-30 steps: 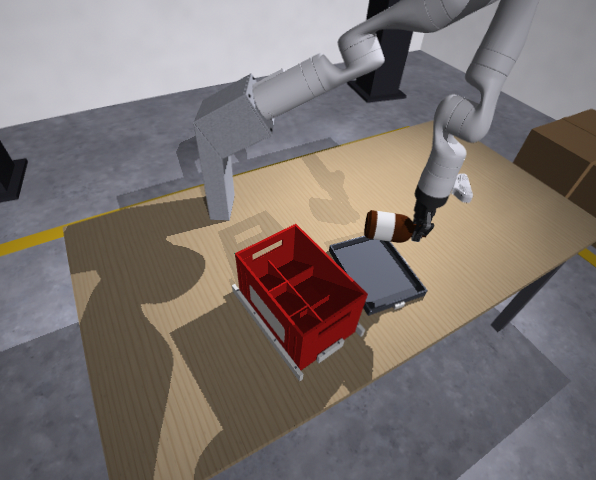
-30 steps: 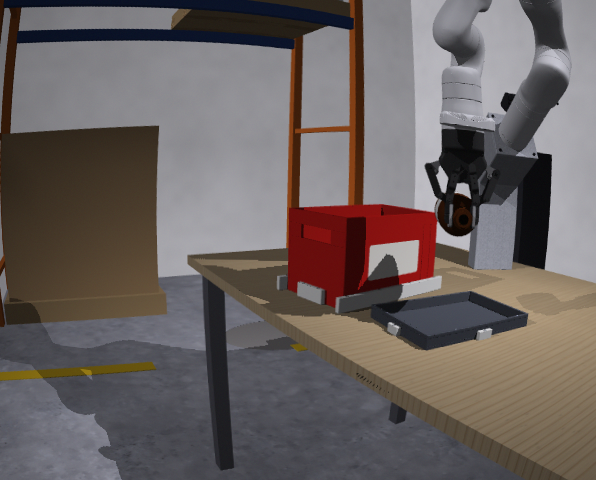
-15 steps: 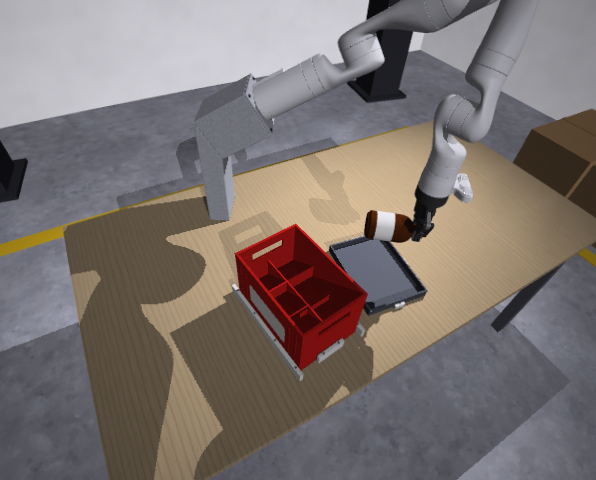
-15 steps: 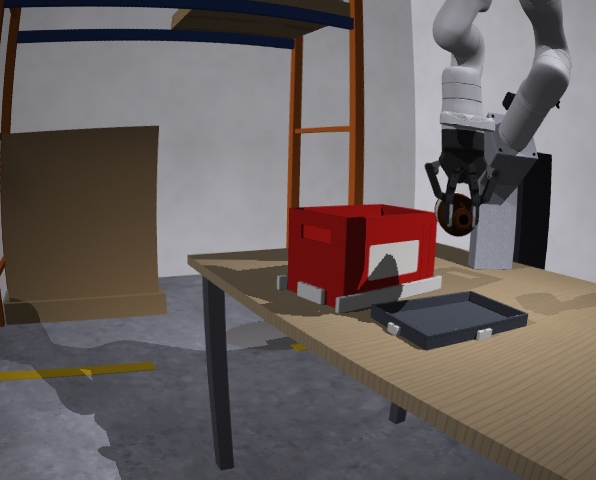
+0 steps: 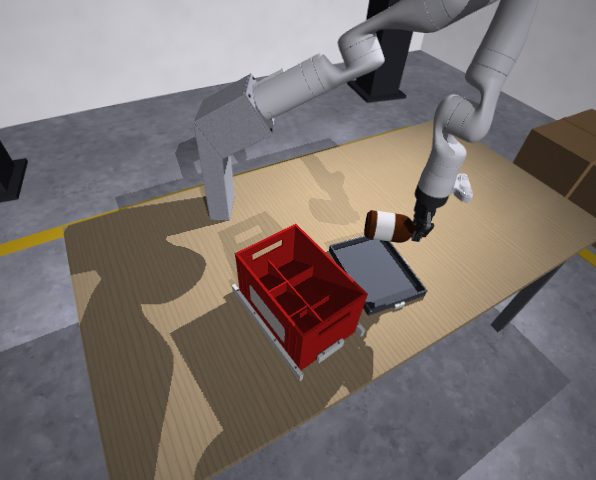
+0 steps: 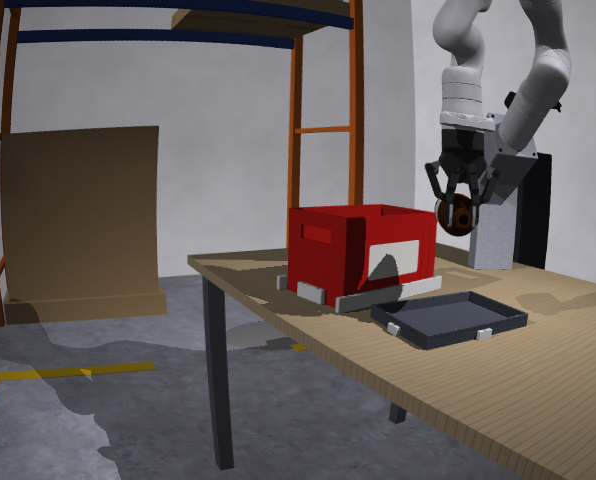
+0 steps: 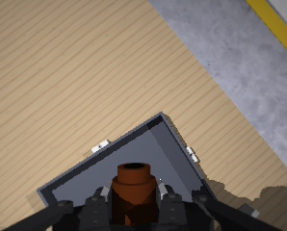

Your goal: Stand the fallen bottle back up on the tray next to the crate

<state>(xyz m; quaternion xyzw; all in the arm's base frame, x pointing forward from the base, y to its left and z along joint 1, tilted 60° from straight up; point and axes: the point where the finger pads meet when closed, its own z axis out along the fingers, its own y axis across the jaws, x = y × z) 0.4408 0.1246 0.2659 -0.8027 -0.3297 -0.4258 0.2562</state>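
My hand is 2 cm past the brown bottle and 4 cm to the left of it. Also, from my hand: dark grey tray (4 cm behind, 5 cm to the right, 19 cm below); red crate (2 cm ahead, 33 cm to the right, 12 cm below).
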